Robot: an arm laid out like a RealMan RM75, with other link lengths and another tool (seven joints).
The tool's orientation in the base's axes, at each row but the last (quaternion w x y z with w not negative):
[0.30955 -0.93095 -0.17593 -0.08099]
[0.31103 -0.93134 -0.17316 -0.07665]
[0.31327 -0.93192 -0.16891 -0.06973]
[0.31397 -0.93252 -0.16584 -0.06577]
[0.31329 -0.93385 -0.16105 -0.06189]
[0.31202 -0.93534 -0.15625 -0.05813]
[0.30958 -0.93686 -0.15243 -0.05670]
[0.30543 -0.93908 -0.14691 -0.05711]
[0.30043 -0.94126 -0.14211 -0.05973]
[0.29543 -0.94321 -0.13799 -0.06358]
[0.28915 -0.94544 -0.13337 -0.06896]
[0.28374 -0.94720 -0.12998 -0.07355]
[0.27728 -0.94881 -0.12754 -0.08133]
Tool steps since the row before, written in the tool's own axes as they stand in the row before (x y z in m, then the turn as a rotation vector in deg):
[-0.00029 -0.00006 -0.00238 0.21 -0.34 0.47]
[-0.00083 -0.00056 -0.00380 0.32 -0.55 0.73]
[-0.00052 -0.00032 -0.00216 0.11 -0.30 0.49]
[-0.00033 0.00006 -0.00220 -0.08 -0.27 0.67]
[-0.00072 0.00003 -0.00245 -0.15 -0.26 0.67]
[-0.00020 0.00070 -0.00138 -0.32 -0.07 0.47]
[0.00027 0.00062 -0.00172 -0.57 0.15 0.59]
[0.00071 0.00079 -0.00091 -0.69 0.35 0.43]
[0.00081 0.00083 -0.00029 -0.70 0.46 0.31]
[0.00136 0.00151 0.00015 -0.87 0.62 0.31]
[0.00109 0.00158 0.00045 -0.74 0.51 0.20]
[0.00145 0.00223 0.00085 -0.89 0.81 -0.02]
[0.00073 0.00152 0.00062 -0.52 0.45 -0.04]
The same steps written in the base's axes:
[-0.00039 -0.00148 0.00185 0.09 0.60 -0.13]
[-0.00111 -0.00211 0.00312 0.12 0.94 -0.20]
[-0.00065 -0.00121 0.00177 0.01 0.55 -0.20]
[-0.00033 -0.00147 0.00164 -0.16 0.59 -0.40]
[-0.00070 -0.00169 0.00178 -0.22 0.56 -0.42]
[0.00003 -0.00141 0.00066 -0.32 0.25 -0.40]
[0.00043 -0.00143 0.00108 -0.48 0.10 -0.67]
[0.00090 -0.00097 0.00043 -0.54 -0.18 -0.68]
[0.00102 -0.00063 -0.00006 -0.52 -0.34 -0.64]
[0.00175 -0.00080 -0.00066 -0.63 -0.50 -0.76]
[0.00153 -0.00077 -0.00098 -0.55 -0.45 -0.59]
[0.00208 -0.00103 -0.00155 -0.62 -0.85 -0.59]
[0.00118 -0.00075 -0.00112 -0.37 -0.49 -0.31]

